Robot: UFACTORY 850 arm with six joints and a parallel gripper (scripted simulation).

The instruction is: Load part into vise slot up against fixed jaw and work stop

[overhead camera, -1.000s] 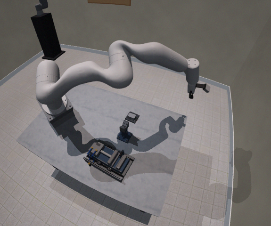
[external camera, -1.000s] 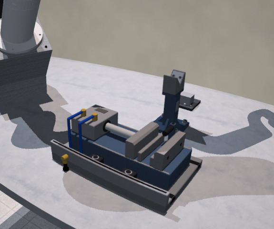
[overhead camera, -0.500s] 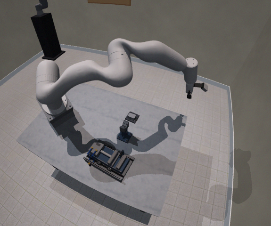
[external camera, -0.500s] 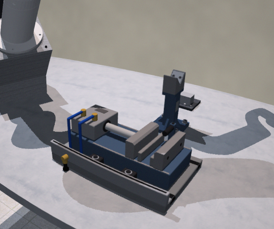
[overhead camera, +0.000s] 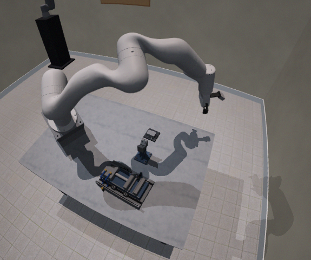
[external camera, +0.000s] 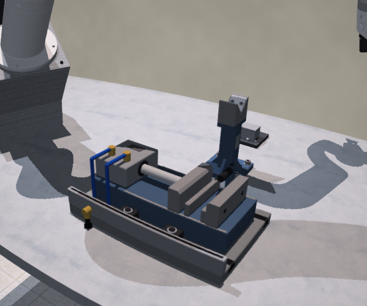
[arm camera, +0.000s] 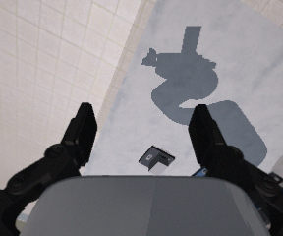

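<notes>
Now: the part 30 cm behind my hand, 25 cm below it and 15 cm to the right of it. From my hand the other things lie so: black work stop (51 cm to the right, 24 cm behind, 18 cm below); dark infeed plate (30 cm behind, 26 cm below, 14 cm to the right); blue post (33 cm to the right, 29 cm behind, 21 cm below).
</notes>
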